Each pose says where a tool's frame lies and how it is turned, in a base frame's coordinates. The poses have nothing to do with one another.
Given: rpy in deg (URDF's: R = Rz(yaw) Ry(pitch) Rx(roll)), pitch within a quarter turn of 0, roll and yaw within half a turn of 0; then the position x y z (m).
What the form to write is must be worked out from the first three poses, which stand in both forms.
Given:
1: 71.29 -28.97 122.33 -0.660 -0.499 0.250
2: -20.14 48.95 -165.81 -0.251 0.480 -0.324
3: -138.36 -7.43 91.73 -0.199 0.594 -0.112
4: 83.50 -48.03 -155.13 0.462 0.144 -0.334
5: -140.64 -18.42 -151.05 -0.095 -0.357 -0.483
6: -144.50 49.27 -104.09 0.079 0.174 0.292
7: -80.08 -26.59 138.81 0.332 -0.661 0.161
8: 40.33 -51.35 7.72 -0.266 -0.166 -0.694
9: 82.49 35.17 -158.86 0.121 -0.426 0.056
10: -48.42 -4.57 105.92 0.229 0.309 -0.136
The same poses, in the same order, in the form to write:
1: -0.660 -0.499 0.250 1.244 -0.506 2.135
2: -0.251 0.480 -0.324 -0.352 0.854 -2.894
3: -0.199 0.594 -0.112 -2.415 -0.130 1.601
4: 0.462 0.144 -0.334 1.457 -0.838 -2.708
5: -0.095 -0.357 -0.483 -2.455 -0.321 -2.636
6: 0.079 0.174 0.292 -2.522 0.860 -1.817
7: 0.332 -0.661 0.161 -1.398 -0.464 2.423
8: -0.266 -0.166 -0.694 0.704 -0.896 0.135
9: 0.121 -0.426 0.056 1.440 0.614 -2.773
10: 0.229 0.309 -0.136 -0.845 -0.080 1.849
